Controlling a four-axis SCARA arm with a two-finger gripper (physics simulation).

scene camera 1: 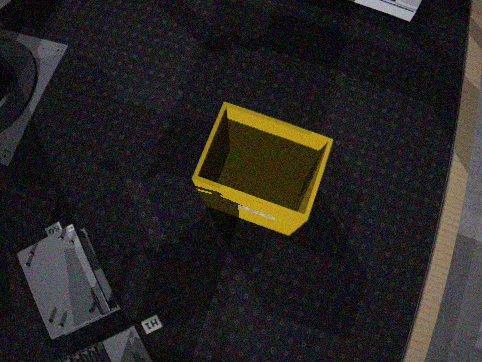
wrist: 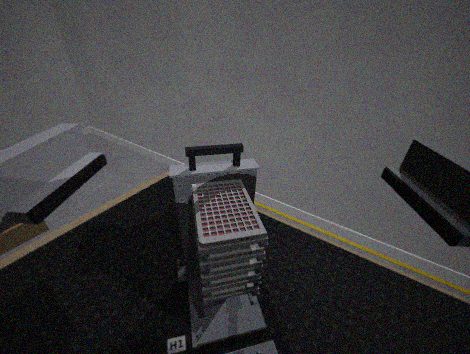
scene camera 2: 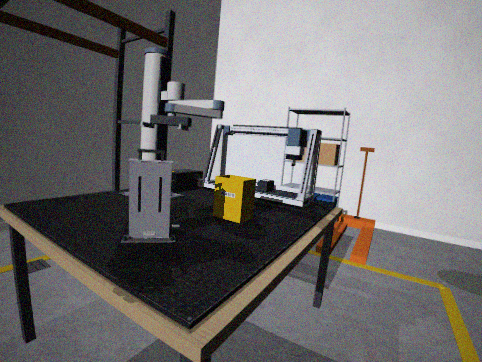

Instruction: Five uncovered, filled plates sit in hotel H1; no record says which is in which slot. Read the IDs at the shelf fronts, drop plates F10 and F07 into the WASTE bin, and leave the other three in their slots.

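Frame: origin at the arm's base, x right, y ahead, z up, level; metres.
Seen in the pictures: gripper, fingertip midpoint: (wrist: 243, 150) (scene camera 2: 160, 125).
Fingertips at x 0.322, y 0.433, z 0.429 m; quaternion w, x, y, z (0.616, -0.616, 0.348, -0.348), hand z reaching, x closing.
Note:
Offsets run from my fingertips to a thing's top centre. "*": to the spot under its first point.
Hotel H1 (scene camera 1: 134, 345) (scene camera 2: 150, 220) (wrist: 181, 192) stands upright with a black handle on top. In the wrist view its plates are stacked in front of the grey back panel. The top plate {dx +0.107, dy +0.088, dz -0.150 m} (wrist: 231, 212) is uncovered and shows reddish wells; the lower ones show as edges. The small marks at the shelf fronts are too blurred to read. The yellow WASTE bin {dx -0.295, dy +0.213, dz -0.216 m} (scene camera 1: 282, 220) (scene camera 2: 242, 202) stands on the table, its visible interior dark. My gripper (scene camera 2: 167, 122) (wrist: 243, 150) is open and empty, above the level of the hotel, with its fingers wide to either side of the stack in the wrist view.
A grey pinned stand (scene camera 1: 45, 280) labelled RG is beside the H1 label {* dx -0.003, dy +0.114, dz -0.416 m} (scene camera 1: 151, 324). A gantry machine (scene camera 2: 260, 131) stands behind the bin. The wooden table edge (scene camera 1: 442, 240) (scene camera 2: 280, 265) runs along the side. The arm's column (scene camera 2: 151, 100) rises behind the hotel.

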